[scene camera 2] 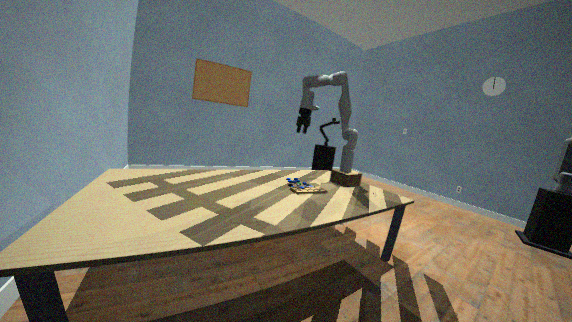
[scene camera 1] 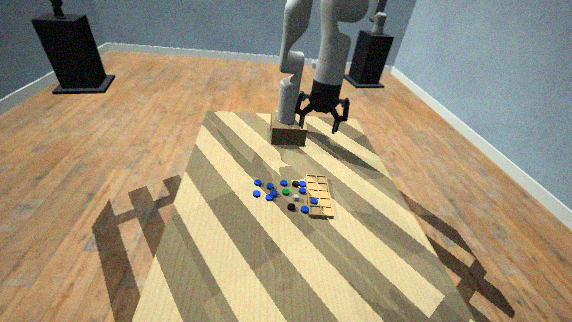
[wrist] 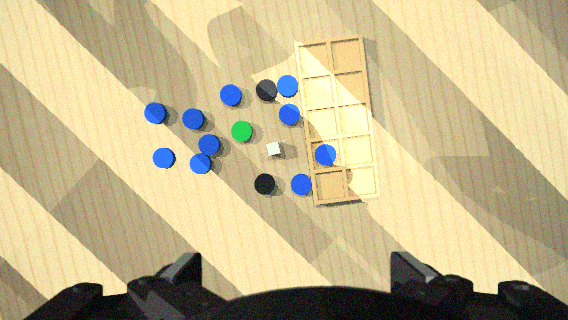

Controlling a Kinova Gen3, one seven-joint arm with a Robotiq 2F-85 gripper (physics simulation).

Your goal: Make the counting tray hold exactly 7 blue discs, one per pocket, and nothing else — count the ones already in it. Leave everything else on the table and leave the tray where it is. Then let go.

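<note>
The wooden counting tray [scene camera 1: 320, 194] [scene camera 2: 314, 190] [wrist: 370, 112] has two columns of five pockets. One blue disc [scene camera 1: 314, 201] [wrist: 325, 155] lies in the left column, fourth pocket from the top in the wrist view; the other pockets look empty. Several blue discs lie on the table left of the tray. Three are close to its left wall: an upper disc [wrist: 287, 86], a middle disc [wrist: 289, 114] and a lower disc [wrist: 301, 184]. Others lie farther left, among them one disc [wrist: 230, 95] and another disc [wrist: 163, 158]. My gripper [scene camera 1: 318, 128] [scene camera 2: 302, 131] [wrist: 295, 273] is open and empty, high above the table.
A green disc [scene camera 1: 285, 192] [wrist: 242, 131], a white cube [scene camera 1: 296, 198] [wrist: 273, 149], a black disc [scene camera 1: 296, 184] [wrist: 266, 90] and a second black disc [scene camera 1: 291, 207] [wrist: 264, 184] lie among the blue discs. The arm's base block [scene camera 1: 288, 135] [scene camera 2: 346, 178] stands behind the tray.
</note>
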